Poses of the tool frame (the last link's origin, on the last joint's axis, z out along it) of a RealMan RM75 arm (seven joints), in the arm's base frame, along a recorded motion.
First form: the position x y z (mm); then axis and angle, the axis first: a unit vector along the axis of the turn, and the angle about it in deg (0 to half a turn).
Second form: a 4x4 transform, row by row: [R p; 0 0 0 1], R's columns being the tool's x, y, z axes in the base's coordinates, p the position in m. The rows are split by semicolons. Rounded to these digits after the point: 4 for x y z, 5 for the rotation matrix.
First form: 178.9, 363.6, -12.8, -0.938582, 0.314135, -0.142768, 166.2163
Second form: 0.76530, -0.54718, 0.33899, 0.1789; -0.61521, -0.77668, 0.13522, 0.3636; 0.18930, -0.31203, -0.93102, -0.0128; 0, 0, 0, 1
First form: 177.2, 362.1, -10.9, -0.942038, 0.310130, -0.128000, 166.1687
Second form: 0.77813, -0.54524, 0.31181, 0.1772; -0.60644, -0.78143, 0.14697, 0.3621; 0.16352, -0.30345, -0.93871, -0.0109; 0, 0, 0, 1
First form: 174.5, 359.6, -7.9, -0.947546, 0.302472, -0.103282, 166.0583
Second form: 0.79870, -0.53989, 0.26572, 0.1745; -0.58965, -0.79026, 0.16674, 0.3596; 0.11997, -0.28986, -0.94952, -0.0079; 0, 0, 0, 1
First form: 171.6, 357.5, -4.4, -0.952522, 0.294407, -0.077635, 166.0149
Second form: 0.81734, -0.53378, 0.21686, 0.1716; -0.57131, -0.79958, 0.18516, 0.3575; 0.07456, -0.27523, -0.95848, -0.0044; 0, 0, 0, 1
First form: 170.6, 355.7, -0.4, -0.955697, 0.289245, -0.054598, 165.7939
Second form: 0.82936, -0.53101, 0.17375, 0.1706; -0.55781, -0.80465, 0.20344, 0.3557; 0.03178, -0.26564, -0.96355, -0.0004; 0, 0, 0, 1
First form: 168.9, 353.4, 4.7, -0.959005, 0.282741, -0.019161, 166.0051
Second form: 0.84176, -0.52962, 0.10458, 0.1689; -0.53889, -0.81281, 0.22125, 0.3534; -0.03217, -0.24260, -0.96959, 0.0047; 0, 0, 0, 1
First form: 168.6, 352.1, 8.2, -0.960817, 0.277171, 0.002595, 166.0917
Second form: 0.84859, -0.52544, 0.06171, 0.1686; -0.52419, -0.81929, 0.23237, 0.3521; -0.07154, -0.22953, -0.97067, 0.0082; 0, 0, 0, 1
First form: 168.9, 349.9, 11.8, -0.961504, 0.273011, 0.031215, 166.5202
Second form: 0.85106, -0.52505, 0.00444, 0.1689; -0.51050, -0.82544, 0.24094, 0.3499; -0.12284, -0.20732, -0.97053, 0.0118; 0, 0, 0, 1
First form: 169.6, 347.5, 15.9, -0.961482, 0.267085, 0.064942, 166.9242
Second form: 0.85086, -0.52163, -0.06284, 0.1696; -0.49224, -0.83325, 0.25177, 0.3475; -0.18369, -0.18329, -0.96575, 0.0159; 0, 0, 0, 1
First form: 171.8, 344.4, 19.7, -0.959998, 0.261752, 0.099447, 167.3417
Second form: 0.84510, -0.51825, -0.13126, 0.1718; -0.47466, -0.84033, 0.26180, 0.3444; -0.24598, -0.15894, -0.95616, 0.0197; 0, 0, 0, 1
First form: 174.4, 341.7, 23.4, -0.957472, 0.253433, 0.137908, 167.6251
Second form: 0.83544, -0.50923, -0.20671, 0.1744; -0.45012, -0.84980, 0.27428, 0.3417; -0.31533, -0.13610, -0.93917, 0.0234; 0, 0, 0, 1
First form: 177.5, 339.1, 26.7, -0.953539, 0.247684, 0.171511, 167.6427
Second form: 0.82058, -0.50359, -0.27029, 0.1775; -0.43018, -0.85556, 0.28804, 0.3391; -0.37630, -0.12009, -0.91868, 0.0267; 0, 0, 0, 1
